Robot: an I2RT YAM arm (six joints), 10 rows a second.
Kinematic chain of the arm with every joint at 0, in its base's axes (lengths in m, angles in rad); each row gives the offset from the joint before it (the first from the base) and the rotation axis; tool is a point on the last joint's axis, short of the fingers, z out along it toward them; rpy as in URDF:
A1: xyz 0 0 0.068 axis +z
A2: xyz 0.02 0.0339 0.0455 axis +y
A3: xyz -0.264 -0.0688 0 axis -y
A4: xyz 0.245 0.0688 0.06 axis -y
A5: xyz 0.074 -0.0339 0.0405 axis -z
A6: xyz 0.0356 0 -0.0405 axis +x
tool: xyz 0 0 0 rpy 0 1.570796 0
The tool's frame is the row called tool.
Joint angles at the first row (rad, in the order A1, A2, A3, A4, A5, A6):
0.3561, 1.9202, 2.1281, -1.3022, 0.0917, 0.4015
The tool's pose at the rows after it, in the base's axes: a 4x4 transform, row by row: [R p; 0 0 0 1], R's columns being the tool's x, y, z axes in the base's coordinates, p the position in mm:
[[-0.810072, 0.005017, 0.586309, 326.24], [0.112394, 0.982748, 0.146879, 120.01], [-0.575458, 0.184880, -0.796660, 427.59], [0, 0, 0, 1]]
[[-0.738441, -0.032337, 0.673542, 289.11], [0.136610, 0.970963, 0.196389, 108.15], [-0.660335, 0.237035, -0.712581, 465.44], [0, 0, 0, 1]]
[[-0.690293, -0.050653, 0.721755, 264.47], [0.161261, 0.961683, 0.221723, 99.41], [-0.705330, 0.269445, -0.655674, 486.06], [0, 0, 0, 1]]
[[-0.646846, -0.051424, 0.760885, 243.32], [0.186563, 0.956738, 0.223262, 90.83], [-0.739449, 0.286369, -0.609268, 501.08], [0, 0, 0, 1]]
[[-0.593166, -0.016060, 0.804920, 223.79], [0.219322, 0.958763, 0.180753, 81.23], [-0.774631, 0.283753, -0.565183, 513.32], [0, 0, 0, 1]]
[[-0.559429, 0.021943, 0.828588, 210.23], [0.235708, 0.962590, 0.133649, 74.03], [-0.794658, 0.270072, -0.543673, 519.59], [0, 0, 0, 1]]
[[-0.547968, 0.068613, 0.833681, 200.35], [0.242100, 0.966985, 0.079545, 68.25], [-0.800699, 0.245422, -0.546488, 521.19], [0, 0, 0, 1]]
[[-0.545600, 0.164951, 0.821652, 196.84], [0.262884, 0.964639, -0.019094, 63.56], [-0.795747, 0.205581, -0.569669, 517.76], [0, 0, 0, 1]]
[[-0.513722, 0.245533, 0.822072, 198.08], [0.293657, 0.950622, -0.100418, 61.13], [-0.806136, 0.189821, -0.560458, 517.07], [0, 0, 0, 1]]
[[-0.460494, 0.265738, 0.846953, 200.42], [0.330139, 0.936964, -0.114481, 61.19], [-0.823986, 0.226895, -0.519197, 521.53], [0, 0, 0, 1]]
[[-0.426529, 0.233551, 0.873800, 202.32], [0.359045, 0.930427, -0.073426, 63.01], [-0.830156, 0.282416, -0.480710, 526.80], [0, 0, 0, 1]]
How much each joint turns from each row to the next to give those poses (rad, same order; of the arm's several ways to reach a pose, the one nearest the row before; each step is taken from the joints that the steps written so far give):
0.0034, -0.1435, 0.0118, 0.0141, -0.0228, 0.0004
0.0050, -0.1186, 0.0023, 0.0092, -0.0123, 0.0004
0.0015, -0.0732, 0.0000, 0.0053, -0.0053, 0.0072
0.0000, -0.0600, -0.0001, -0.0003, 0.0126, 0.0092
0.0000, -0.0541, 0.0000, -0.0031, 0.0557, 0.0148
0.0000, -0.0351, 0.0001, -0.0141, 0.0530, 0.0073
0.0000, -0.0221, 0.0000, -0.0328, 0.0534, 0.0072
0.0000, -0.0027, 0.0000, -0.0504, 0.0912, 0.0344
0.0000, 0.0038, 0.0000, -0.0068, 0.0812, 0.0377
0.0000, -0.0011, 0.0000, 0.0469, 0.0241, 0.0252
0.0000, -0.0031, -0.0004, 0.0561, -0.0313, 0.0107

